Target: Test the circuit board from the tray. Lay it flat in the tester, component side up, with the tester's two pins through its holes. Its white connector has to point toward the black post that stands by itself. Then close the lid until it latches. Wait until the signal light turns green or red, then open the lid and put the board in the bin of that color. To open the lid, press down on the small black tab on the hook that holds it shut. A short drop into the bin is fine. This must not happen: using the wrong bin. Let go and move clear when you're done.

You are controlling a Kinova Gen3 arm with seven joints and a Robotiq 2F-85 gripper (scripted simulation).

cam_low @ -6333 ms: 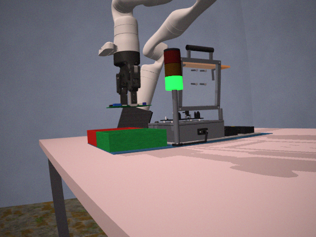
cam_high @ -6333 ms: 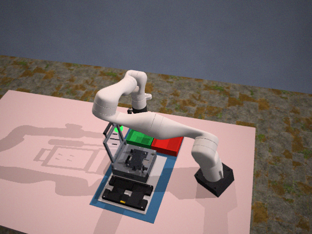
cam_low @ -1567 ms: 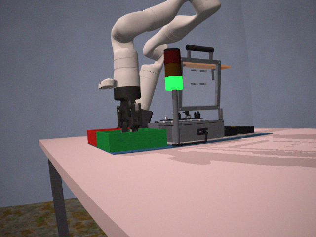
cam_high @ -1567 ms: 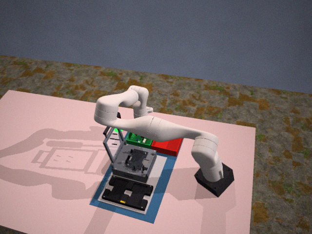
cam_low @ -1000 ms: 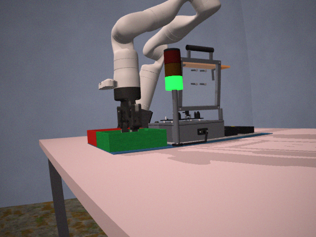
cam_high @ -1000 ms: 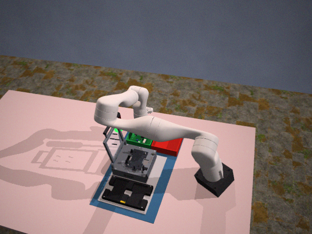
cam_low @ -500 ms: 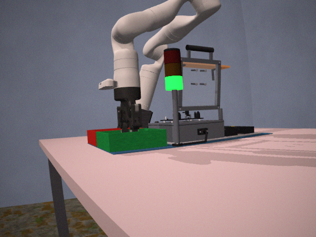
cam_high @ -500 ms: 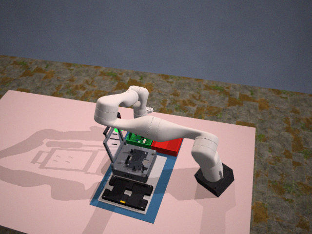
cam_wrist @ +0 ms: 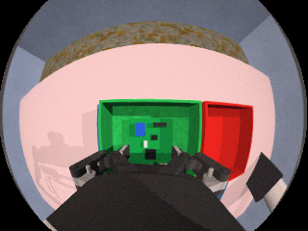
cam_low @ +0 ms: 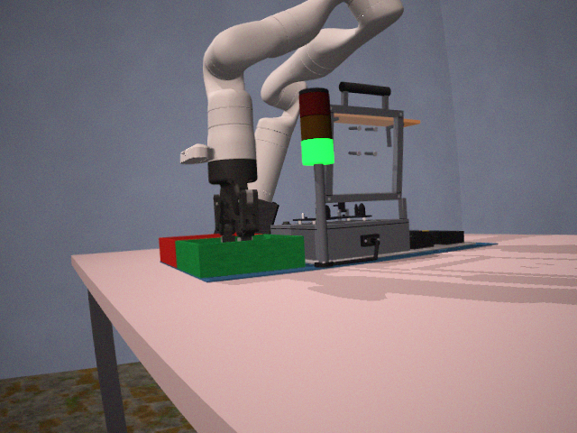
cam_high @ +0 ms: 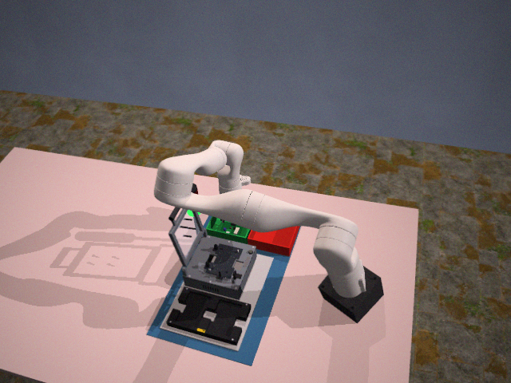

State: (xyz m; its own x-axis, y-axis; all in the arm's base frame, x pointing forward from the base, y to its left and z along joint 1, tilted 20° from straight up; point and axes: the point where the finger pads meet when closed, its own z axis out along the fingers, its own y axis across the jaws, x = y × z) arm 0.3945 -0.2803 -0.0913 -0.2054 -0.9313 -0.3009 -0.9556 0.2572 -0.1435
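Right now my hand is 1 cm above the green bin. The rest, counted from my hand: tester lid (18 cm to the left, 16 cm above, 11 cm ahead); then green circuit board (1 cm below); then red bin (15 cm behind, 3 cm to the left, 1 cm below).
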